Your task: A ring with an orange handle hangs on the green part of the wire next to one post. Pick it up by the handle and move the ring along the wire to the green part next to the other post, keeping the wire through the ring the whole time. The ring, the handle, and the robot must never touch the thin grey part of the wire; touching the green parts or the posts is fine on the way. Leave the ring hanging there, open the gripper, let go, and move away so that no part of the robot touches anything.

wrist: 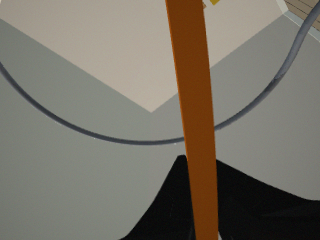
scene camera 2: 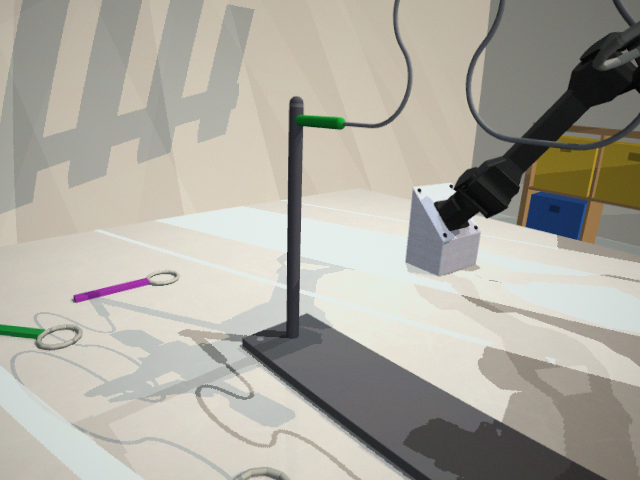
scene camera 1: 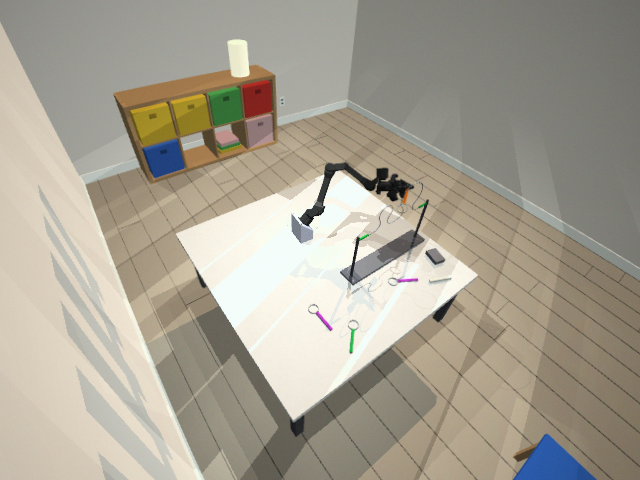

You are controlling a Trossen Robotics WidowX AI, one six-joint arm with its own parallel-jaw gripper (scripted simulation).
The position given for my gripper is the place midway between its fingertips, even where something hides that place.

My gripper (wrist: 190, 161) holds a ring.
